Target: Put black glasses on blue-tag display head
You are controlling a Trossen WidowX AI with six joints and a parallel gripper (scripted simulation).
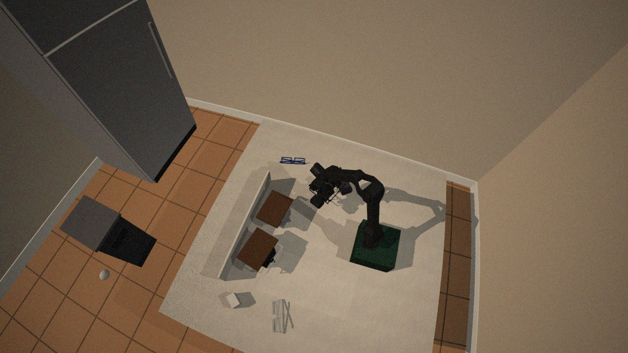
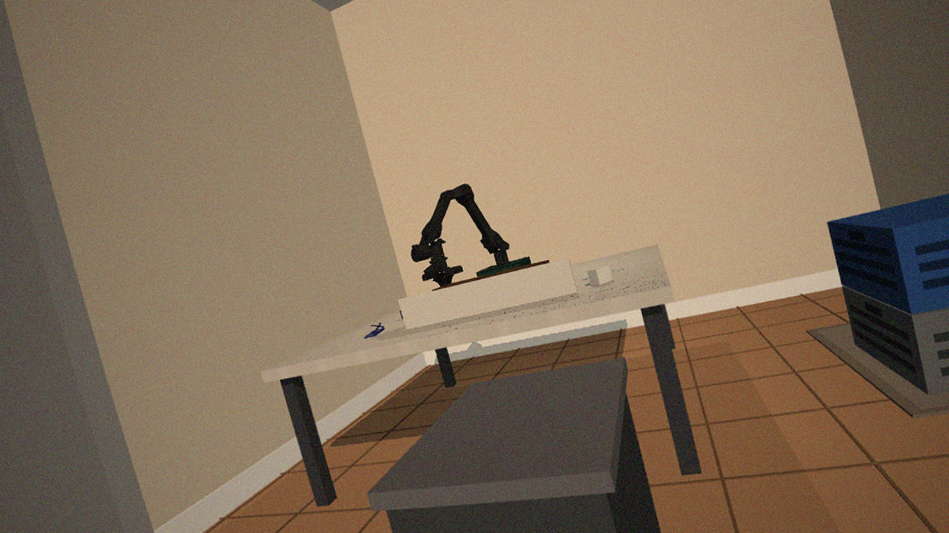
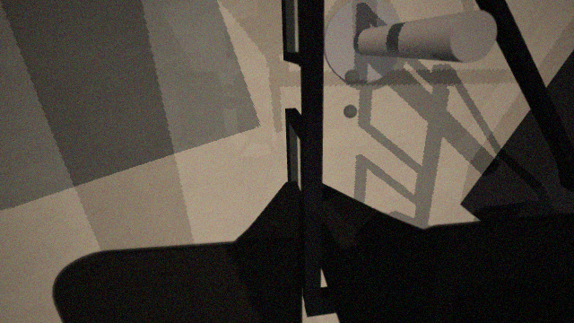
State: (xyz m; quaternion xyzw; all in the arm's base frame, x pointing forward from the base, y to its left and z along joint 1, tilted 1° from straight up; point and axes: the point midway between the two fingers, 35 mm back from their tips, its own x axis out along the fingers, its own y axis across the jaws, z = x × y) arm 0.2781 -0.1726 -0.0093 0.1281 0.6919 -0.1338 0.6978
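My gripper tip is now 3 cm short of the small grey stand, 6 cm to the left of it and 4 cm above it. Round my gripper tip: white backboard: 33 cm ahead, 26 cm to the left, 1 cm below; then white cube: 23 cm ahead, 63 cm to the left, 3 cm below; then dark case: 6 cm behind, 17 cm to the right, 4 cm below.
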